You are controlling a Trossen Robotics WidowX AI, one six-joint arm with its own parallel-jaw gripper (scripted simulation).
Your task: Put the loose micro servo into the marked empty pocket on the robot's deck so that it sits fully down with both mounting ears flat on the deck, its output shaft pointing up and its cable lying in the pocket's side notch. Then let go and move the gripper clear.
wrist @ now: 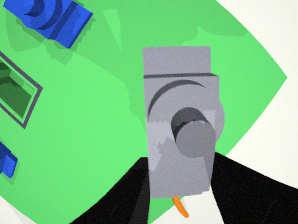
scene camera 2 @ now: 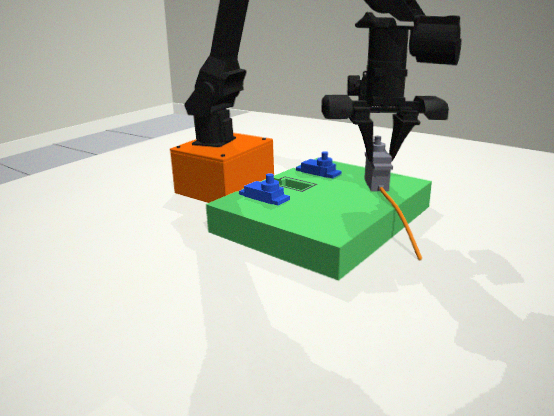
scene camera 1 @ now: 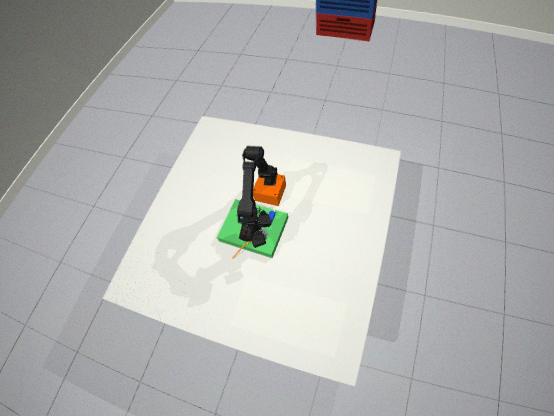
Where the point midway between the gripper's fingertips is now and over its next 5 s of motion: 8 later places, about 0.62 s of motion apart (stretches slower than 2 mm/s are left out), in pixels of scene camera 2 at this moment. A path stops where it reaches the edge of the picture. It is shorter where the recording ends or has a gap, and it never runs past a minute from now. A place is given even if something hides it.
The gripper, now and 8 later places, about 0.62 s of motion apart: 380, 161; 374, 145; 351, 146; 341, 149; 327, 147; 292, 140; 284, 148; 285, 151; 285, 160
